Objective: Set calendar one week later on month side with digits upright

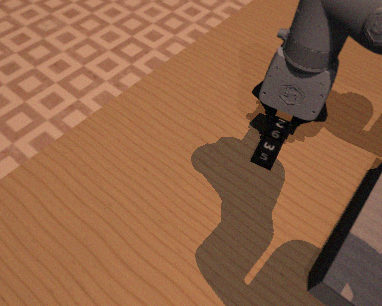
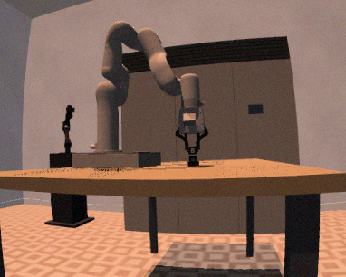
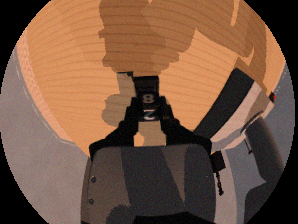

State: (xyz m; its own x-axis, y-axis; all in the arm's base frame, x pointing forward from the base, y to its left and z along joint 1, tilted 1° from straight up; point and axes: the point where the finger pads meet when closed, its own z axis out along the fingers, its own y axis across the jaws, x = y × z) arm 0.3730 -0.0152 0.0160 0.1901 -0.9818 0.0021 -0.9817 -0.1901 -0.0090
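Right now my hand is 2 cm above the black digit cube. The rest, counted from my hand: black cube 5 cm below, 3 cm to the left.
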